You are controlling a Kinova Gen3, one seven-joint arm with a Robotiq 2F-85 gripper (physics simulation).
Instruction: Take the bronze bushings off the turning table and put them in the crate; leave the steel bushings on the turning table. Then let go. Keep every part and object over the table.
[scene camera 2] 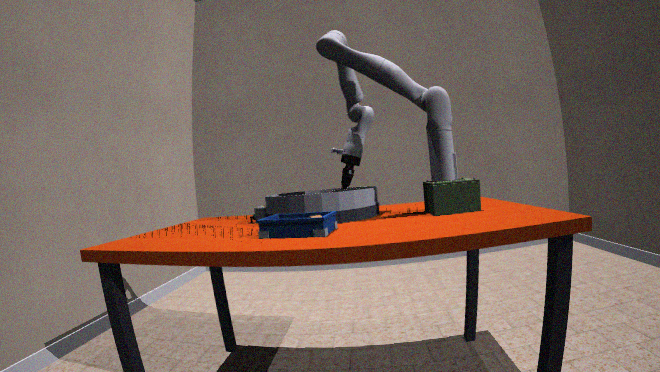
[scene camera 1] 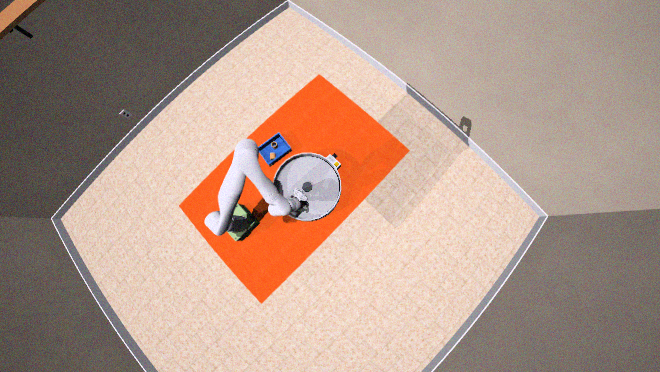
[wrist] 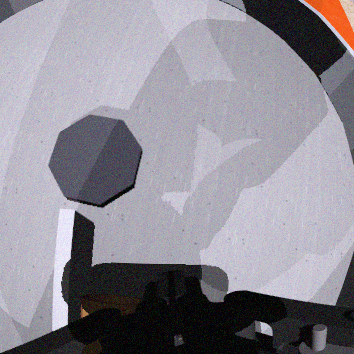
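Where they show: gripper, fingertip midpoint: (scene camera 1: 304, 201) (wrist: 173, 285); arm's base at its link origin: (scene camera 2: 444, 180) (scene camera 1: 240, 223).
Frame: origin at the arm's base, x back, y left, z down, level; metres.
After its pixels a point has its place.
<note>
The grey turning table (scene camera 1: 318, 167) {z 0.052, x -0.588, y -0.056 m} (scene camera 2: 322, 201) {z 0.030, x -0.414, y 0.107 m} (wrist: 246, 105) {z 0.052, x -0.509, y -0.205 m} has a dark hub (scene camera 1: 307, 186) {z 0.044, x -0.454, y -0.101 m} (wrist: 95, 159) {z 0.044, x -0.450, y -0.103 m} and a white stripe (wrist: 63, 263) {z 0.005, x -0.383, y -0.104 m} on its disc. My gripper (scene camera 1: 303, 207) {z 0.031, x -0.377, y -0.159 m} (scene camera 2: 346, 184) {z 0.031, x -0.377, y -0.159 m} (wrist: 173, 285) {z 0.031, x -0.377, y -0.159 m} is shut and empty, low over the disc's near edge. In the wrist view a bronze bushing (wrist: 105, 303) {z 0.015, x -0.365, y -0.125 m} stands just left of the fingers, in their shadow and partly hidden by them. The blue crate (scene camera 1: 282, 148) {z 0.100, x -0.507, y 0.226 m} (scene camera 2: 294, 229) {z 0.083, x -0.457, y 0.321 m} holds two bronze bushings (scene camera 1: 274, 144) {z 0.080, x -0.489, y 0.284 m} (scene camera 1: 272, 156) {z 0.062, x -0.420, y 0.214 m}. I see no steel bushing.
The orange table (scene camera 1: 322, 111) {z 0.105, x -0.897, y 0.245 m} (scene camera 2: 402, 236) {z 0.105, x -0.189, y 0.402 m} carries the arm's green base block (scene camera 1: 242, 215) {z 0.000, x -0.039, y 0.031 m} (scene camera 2: 452, 195) {z 0.045, x 0.002, y 0.111 m} and a small box with a yellow patch (scene camera 1: 334, 160) {z 0.047, x -0.694, y -0.093 m} at the turning table's far rim. The crate stands close beside the turning table.
</note>
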